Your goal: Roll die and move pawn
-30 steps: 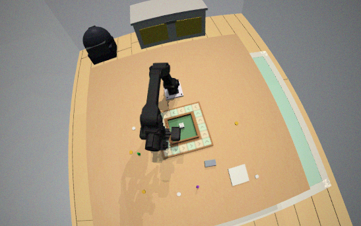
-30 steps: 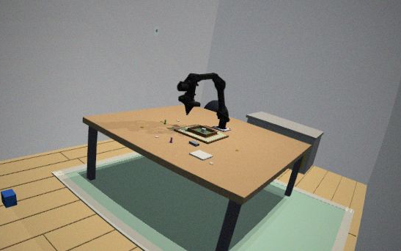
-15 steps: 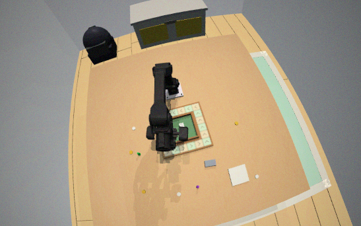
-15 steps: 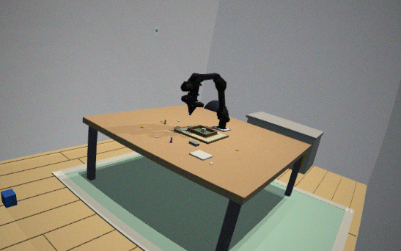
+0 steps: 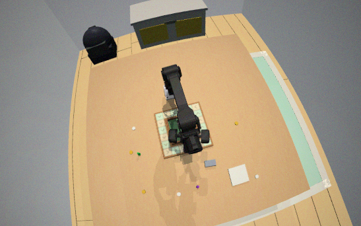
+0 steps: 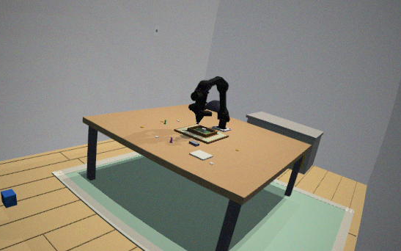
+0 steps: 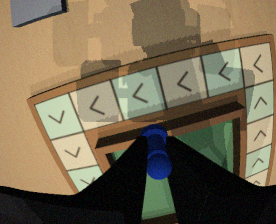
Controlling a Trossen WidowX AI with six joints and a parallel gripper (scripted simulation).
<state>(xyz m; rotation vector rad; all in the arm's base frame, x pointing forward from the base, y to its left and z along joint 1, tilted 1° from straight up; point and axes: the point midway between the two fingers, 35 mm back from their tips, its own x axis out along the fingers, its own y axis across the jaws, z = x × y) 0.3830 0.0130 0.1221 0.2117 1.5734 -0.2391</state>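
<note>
The grey block is 12 cm ahead of my gripper tip, 10 cm below it and 8 cm to the left of it. Round my gripper tip: green dice tray 11 cm behind, 10 cm below, 2 cm to the right; blue pawn 1 cm above; white die 12 cm behind, 8 cm below, 2 cm to the right.
</note>
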